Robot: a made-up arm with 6 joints.
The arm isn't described. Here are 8 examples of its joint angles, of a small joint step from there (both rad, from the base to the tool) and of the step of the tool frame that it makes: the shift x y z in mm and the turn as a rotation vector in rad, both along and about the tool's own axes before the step.
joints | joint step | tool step
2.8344 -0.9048 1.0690 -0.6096 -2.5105 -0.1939 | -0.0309 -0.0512 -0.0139 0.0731 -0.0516 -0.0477 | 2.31 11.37 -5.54 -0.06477 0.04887 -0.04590
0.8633 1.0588 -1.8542 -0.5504 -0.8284 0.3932 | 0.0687 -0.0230 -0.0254 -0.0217 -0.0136 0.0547 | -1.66 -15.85 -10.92 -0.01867 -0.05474 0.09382
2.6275 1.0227 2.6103 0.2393 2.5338 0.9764 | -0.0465 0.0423 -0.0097 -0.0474 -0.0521 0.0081 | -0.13 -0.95 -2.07 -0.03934 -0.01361 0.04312
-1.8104 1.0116 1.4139 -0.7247 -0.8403 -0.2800 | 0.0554 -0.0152 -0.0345 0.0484 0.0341 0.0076 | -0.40 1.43 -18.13 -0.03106 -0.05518 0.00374
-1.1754 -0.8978 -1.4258 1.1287 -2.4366 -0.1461 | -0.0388 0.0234 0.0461 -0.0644 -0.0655 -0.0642 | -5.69 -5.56 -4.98 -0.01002 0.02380 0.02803
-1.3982 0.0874 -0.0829 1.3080 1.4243 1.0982 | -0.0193 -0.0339 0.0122 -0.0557 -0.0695 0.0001 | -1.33 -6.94 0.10 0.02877 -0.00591 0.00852
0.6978 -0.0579 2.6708 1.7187 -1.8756 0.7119 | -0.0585 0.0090 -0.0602 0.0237 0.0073 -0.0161 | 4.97 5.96 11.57 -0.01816 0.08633 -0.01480
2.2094 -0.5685 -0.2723 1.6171 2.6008 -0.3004 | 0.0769 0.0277 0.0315 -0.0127 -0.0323 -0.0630 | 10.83 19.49 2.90 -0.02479 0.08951 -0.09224
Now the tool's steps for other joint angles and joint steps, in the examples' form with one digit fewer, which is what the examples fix.
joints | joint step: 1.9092 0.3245 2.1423 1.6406 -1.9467 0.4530 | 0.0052 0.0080 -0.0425 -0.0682 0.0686 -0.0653
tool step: 3.7 18.4 9.2 0.1468 -0.0067 -0.1189
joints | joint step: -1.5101 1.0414 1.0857 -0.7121 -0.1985 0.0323 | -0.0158 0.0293 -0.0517 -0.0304 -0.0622 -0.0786
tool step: -7.0 -1.0 11.3 0.0333 0.0726 0.0229
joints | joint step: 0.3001 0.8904 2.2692 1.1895 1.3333 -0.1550 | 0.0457 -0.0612 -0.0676 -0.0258 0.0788 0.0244
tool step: -18.6 -28.7 0.0 0.1437 -0.0926 0.1175
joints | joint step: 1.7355 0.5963 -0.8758 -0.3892 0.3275 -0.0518 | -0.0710 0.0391 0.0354 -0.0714 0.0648 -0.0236
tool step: -0.9 3.1 1.1 0.1699 -0.1149 -0.0404
